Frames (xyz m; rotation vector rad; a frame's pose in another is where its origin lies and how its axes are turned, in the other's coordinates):
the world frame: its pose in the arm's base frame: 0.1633 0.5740 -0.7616 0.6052 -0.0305 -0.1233
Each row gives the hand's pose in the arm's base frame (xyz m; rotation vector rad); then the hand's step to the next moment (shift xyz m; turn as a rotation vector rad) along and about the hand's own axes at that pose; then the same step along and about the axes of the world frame.
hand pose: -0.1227 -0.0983 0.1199 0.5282 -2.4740 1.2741
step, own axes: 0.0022 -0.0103 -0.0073 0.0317 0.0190 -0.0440
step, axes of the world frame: 0.0034 0.0075 0.0099 -0.0372 0.0438 -0.0007
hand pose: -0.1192 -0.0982 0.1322 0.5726 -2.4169 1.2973
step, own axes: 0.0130 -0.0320 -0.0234 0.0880 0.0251 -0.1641
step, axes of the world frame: 0.0066 0.0251 0.0326 -0.0884 0.1647 0.0190
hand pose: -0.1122 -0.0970 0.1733 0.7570 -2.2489 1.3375
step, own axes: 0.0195 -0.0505 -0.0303 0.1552 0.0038 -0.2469
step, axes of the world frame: 0.0186 0.0376 0.0457 -0.1267 0.2536 0.0687
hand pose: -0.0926 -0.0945 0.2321 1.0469 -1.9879 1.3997
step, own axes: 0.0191 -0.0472 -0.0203 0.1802 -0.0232 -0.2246
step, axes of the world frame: 0.0251 0.0338 0.0351 -0.1148 0.2419 0.1084
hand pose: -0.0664 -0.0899 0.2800 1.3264 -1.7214 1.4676
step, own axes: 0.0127 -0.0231 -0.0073 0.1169 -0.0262 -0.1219
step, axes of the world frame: 0.0135 0.0178 0.0157 -0.0570 0.1399 0.0800
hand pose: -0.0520 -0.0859 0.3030 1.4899 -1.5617 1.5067
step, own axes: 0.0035 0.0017 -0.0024 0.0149 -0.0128 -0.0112
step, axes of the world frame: -0.0033 0.0019 0.0025 0.0028 0.0186 0.0125
